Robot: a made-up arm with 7 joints.
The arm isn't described. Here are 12 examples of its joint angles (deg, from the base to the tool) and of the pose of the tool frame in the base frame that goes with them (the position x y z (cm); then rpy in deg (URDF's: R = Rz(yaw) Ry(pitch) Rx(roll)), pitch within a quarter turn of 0, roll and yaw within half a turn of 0).
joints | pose
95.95 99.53 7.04 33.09 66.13 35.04 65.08 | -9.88 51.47 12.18 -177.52 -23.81 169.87
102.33 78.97 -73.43 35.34 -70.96 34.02 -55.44 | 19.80 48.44 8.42 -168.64 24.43 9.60
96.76 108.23 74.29 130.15 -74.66 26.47 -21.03 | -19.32 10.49 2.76 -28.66 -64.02 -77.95
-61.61 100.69 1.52 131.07 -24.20 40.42 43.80 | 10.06 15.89 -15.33 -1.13 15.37 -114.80
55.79 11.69 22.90 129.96 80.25 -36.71 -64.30 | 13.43 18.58 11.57 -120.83 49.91 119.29
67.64 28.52 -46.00 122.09 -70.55 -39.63 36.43 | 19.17 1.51 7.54 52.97 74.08 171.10
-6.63 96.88 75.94 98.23 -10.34 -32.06 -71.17 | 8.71 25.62 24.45 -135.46 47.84 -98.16
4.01 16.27 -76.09 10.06 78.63 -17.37 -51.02 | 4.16 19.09 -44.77 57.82 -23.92 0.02
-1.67 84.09 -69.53 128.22 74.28 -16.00 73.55 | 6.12 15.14 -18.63 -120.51 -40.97 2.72
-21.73 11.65 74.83 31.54 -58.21 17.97 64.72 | -11.38 30.80 -37.53 -19.66 16.25 21.33
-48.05 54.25 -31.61 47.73 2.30 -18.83 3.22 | -12.00 35.65 -31.33 1.68 0.21 -57.88
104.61 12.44 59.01 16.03 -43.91 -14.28 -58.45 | 40.51 25.56 14.12 -88.63 -47.97 173.64
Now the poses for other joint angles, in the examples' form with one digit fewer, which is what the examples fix.
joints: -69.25 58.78 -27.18 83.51 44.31 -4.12 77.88
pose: -13.1 25.5 -27.9 -87.3 -0.7 -17.1
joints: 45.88 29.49 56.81 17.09 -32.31 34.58 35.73
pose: 28.7 37.6 -22.4 -29.4 -32.9 42.1
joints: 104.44 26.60 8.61 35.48 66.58 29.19 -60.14
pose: 31.6 30.7 22.5 -72.3 -21.8 110.2
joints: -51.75 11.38 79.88 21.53 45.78 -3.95 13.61
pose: -31.8 27.6 -27.0 24.4 -48.7 90.7
